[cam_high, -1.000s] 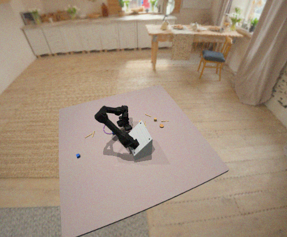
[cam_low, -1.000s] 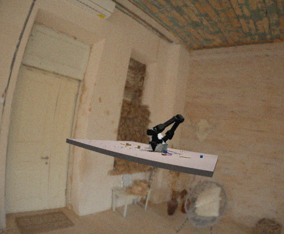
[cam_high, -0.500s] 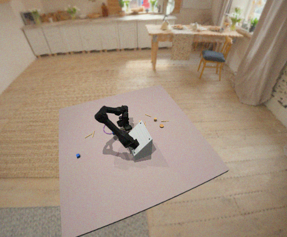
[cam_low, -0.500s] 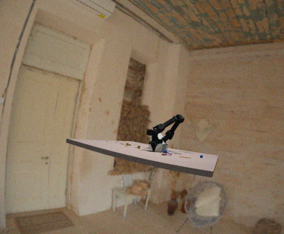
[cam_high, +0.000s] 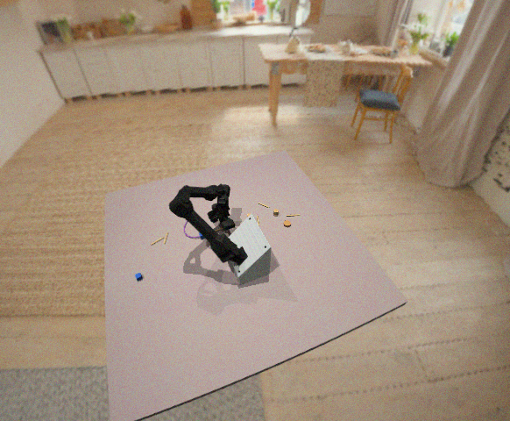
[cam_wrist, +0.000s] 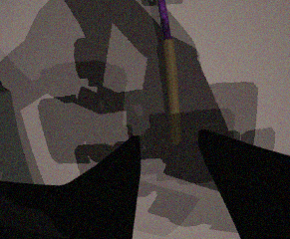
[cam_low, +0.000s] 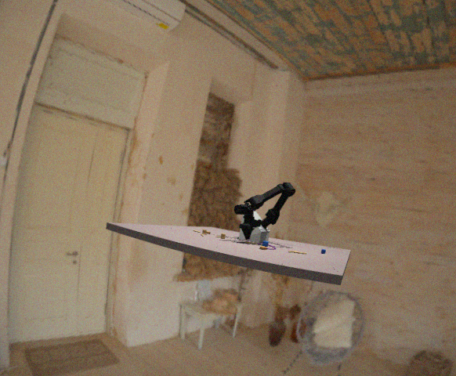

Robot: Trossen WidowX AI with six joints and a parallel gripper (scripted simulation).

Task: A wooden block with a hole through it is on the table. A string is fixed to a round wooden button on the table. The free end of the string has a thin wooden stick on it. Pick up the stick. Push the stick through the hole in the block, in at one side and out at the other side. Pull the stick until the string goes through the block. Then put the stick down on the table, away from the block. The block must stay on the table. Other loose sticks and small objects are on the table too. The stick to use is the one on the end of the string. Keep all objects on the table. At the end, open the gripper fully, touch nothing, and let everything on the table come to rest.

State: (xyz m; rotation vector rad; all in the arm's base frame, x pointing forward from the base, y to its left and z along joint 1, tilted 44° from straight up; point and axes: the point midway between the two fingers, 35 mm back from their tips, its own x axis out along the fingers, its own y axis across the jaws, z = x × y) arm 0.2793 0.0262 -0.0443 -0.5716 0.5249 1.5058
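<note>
Now: the thin wooden stick 40 mm to the left of my gripper tip and 20 mm below it. The rest, counted from my gripper tip: round wooden button (170 mm ahead, 150 mm to the left, 20 mm below); blue cube (120 mm to the left, 10 mm below).
</note>
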